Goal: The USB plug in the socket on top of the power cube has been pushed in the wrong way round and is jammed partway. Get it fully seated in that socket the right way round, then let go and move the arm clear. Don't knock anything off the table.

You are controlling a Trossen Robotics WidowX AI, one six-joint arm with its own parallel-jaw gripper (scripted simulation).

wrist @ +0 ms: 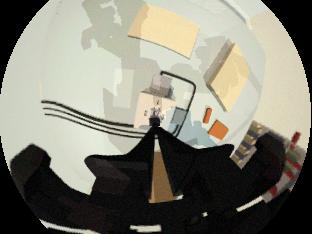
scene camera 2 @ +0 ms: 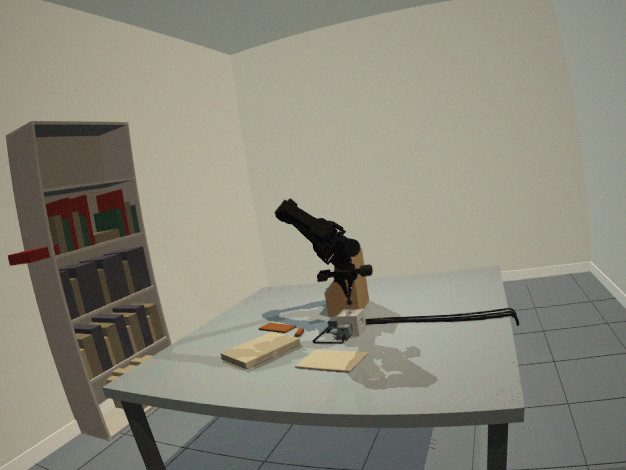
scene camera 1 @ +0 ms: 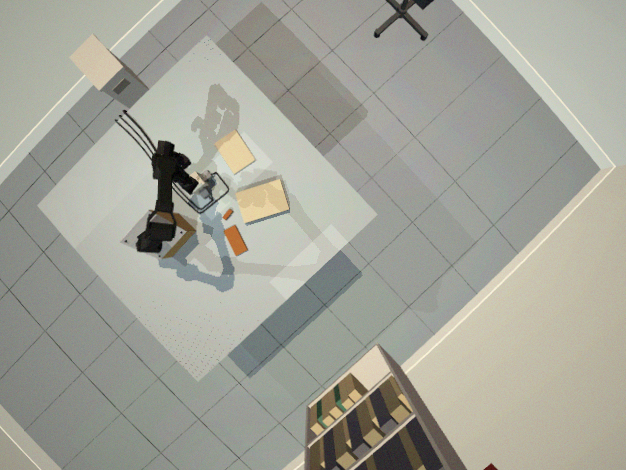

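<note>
Scene camera 2: my gripper (scene camera 2: 348,296), a thick tan board (scene camera 2: 258,350) and a thin tan sheet (scene camera 2: 342,361) are visible. My gripper holds a dark USB plug. The wrist view shows a white power cube (wrist: 147,101), the thick tan board (wrist: 226,83), the thin tan sheet (wrist: 174,32) and my gripper (wrist: 155,130). Scene camera 1 shows the thick tan board (scene camera 1: 264,200) and the thin tan sheet (scene camera 1: 232,148).
</note>
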